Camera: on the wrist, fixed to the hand. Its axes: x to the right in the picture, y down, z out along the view.
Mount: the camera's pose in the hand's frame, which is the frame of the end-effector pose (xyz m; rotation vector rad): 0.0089 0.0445 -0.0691 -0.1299 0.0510 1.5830
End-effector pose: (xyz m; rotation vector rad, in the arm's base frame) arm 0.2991 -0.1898 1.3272 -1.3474 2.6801 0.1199
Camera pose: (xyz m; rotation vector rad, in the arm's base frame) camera 0.2520 -0.1795 1.3944 -0.9716 -2.9096 -0.3682
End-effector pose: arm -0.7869 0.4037 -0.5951 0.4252 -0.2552 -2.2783
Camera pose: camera -0.7363 0.3640 -0.6470 0.0892 -0.2629 -0.7201
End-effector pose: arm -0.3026 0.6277 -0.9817 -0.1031 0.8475 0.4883
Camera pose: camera -0.3658 0.6512 -1.0296 0.4914 0.8120 2.0215
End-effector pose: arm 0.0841 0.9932 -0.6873 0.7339 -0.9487 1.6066
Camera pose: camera 0.0396 1.0531 -0.7229 0.3424 1.5764 -2.5172
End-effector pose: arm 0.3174 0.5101 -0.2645 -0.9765 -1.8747 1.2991
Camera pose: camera 0.3797 0.5603 -0.2852 2.3217 0.7483 -1.5319
